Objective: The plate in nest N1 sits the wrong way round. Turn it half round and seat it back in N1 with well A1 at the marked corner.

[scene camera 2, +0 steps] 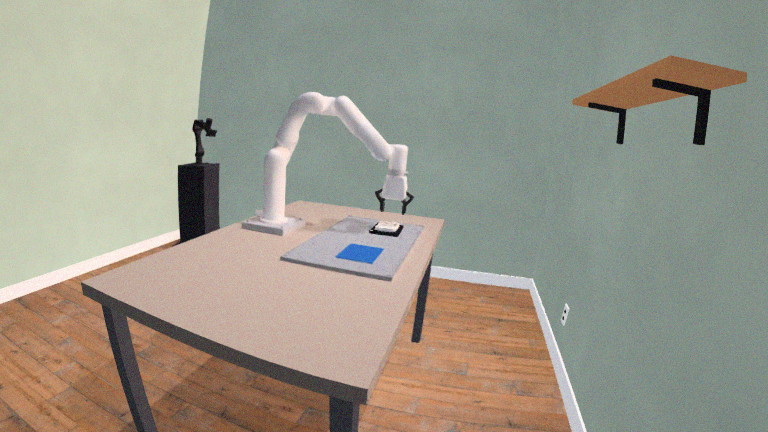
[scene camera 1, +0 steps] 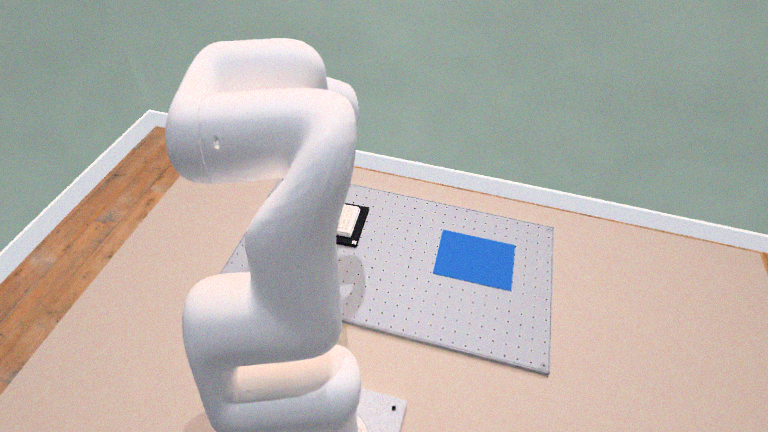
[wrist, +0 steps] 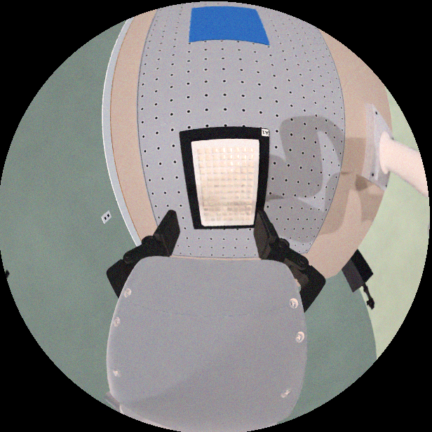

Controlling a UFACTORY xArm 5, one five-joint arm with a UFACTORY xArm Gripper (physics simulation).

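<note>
A white well plate [scene camera 1: 349,220] [scene camera 2: 387,226] [wrist: 227,182] lies in a black nest [scene camera 1: 363,221] [scene camera 2: 378,231] [wrist: 186,172]. In the wrist view a small white A1 label [wrist: 265,132] marks the nest's upper right corner; the plate's own well A1 cannot be made out. In scene camera 1 the arm hides part of the nest and plate. My gripper [scene camera 2: 393,210] [wrist: 215,221] is open and empty, above the nest with its fingers pointing down. In the wrist view the plate shows between and ahead of the two black fingers. The gripper is hidden behind the arm in scene camera 1.
The nest stands on a grey perforated board [scene camera 1: 397,300] [scene camera 2: 322,255] [wrist: 225,85]. A flat blue rectangle [scene camera 1: 475,260] [scene camera 2: 360,253] [wrist: 227,25] lies on the same board. The tan table [scene camera 2: 230,300] carries the arm's base plate [scene camera 2: 271,226]. A wooden shelf [scene camera 2: 671,80] is on the wall.
</note>
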